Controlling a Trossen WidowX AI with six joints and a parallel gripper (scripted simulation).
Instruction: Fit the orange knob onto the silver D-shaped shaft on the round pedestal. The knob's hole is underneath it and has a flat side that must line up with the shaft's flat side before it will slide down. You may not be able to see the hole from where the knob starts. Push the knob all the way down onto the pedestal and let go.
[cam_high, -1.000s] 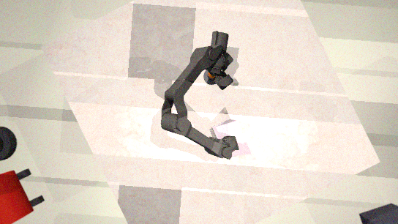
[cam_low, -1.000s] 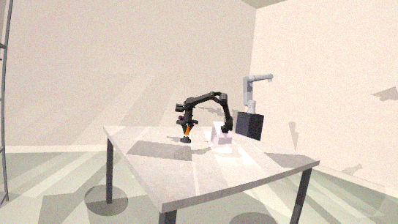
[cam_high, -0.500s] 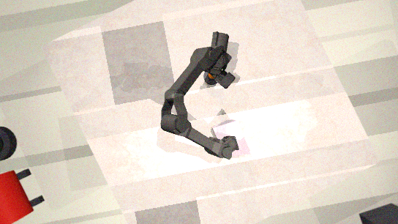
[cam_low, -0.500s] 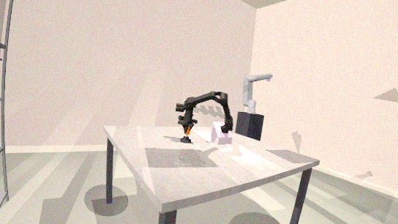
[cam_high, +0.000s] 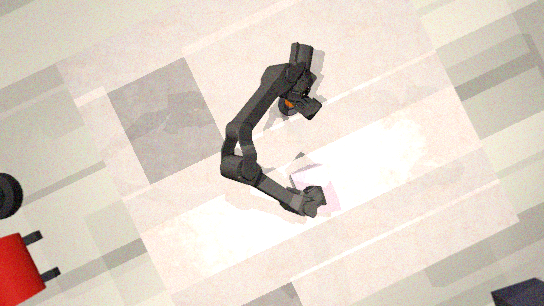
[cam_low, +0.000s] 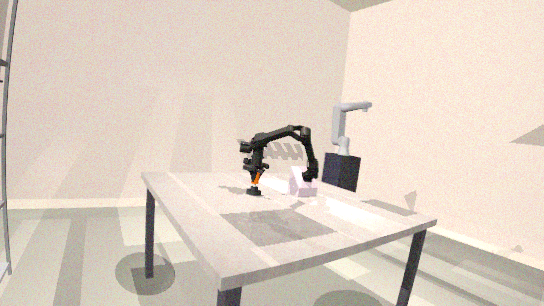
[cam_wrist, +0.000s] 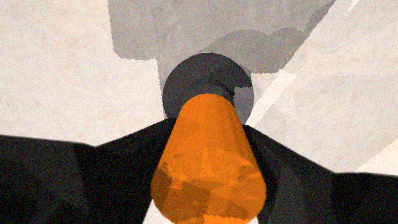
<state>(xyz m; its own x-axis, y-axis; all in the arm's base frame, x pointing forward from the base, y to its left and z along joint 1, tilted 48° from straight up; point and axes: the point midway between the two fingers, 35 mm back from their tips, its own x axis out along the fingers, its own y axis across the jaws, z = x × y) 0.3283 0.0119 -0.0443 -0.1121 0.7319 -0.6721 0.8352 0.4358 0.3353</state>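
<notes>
The orange knob is 3 cm above my gripper tip. Also, from my gripper tip: dark round pedestal 4 cm below.
</notes>
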